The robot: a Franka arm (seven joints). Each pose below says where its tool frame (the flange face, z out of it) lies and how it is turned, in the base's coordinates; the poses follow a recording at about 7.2 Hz.
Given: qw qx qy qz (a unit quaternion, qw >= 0); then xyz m.
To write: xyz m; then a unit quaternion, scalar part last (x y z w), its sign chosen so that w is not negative. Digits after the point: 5 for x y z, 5 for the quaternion.
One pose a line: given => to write
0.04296 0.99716 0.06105 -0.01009 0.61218 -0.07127 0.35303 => 0.61218 -0.07127 0.35303 0.99716 0.06105 -0.01009 0.04296
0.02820 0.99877 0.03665 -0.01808 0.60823 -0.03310 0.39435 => 0.60823 -0.03310 0.39435 0.99877 0.03665 -0.01808 0.02820
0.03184 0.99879 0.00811 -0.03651 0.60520 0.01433 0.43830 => 0.60520 0.01433 0.43830 0.99879 0.00811 -0.03651 0.03184
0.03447 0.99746 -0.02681 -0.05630 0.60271 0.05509 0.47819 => 0.60271 0.05509 0.47819 0.99746 -0.02681 -0.05630 0.03447
